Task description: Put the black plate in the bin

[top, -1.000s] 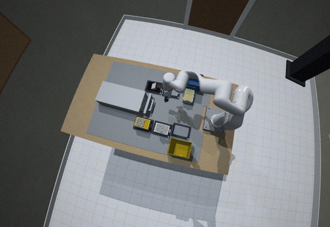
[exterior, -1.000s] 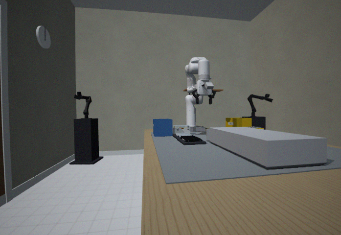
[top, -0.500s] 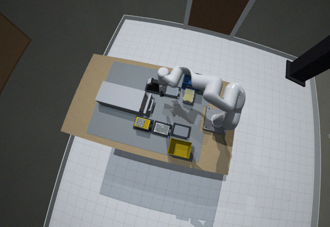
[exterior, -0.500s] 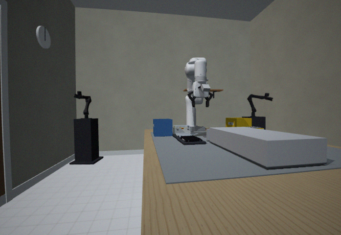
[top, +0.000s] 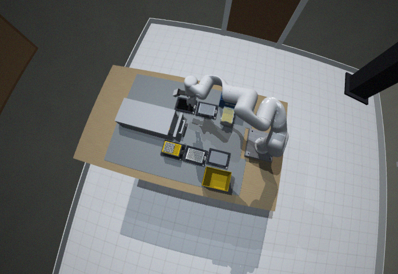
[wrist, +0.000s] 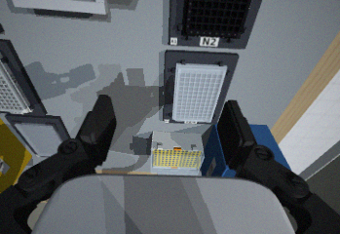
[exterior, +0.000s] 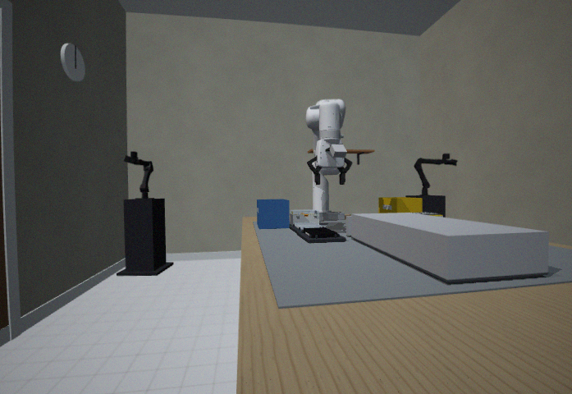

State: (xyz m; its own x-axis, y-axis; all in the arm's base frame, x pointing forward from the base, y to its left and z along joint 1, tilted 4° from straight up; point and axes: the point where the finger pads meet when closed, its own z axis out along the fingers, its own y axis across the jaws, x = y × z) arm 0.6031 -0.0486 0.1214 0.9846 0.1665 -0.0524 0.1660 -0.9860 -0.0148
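The black plate lies 17 cm below my hand, 8 cm ahead of it and 5 cm to the right of it. Also, from my hand: drawer 17 cm below, 16 cm to the left, 16 cm ahead; then grey cooler 24 cm ahead, 16 cm to the left, 16 cm below; then nest 19 cm below, 8 cm ahead, 5 cm to the right.
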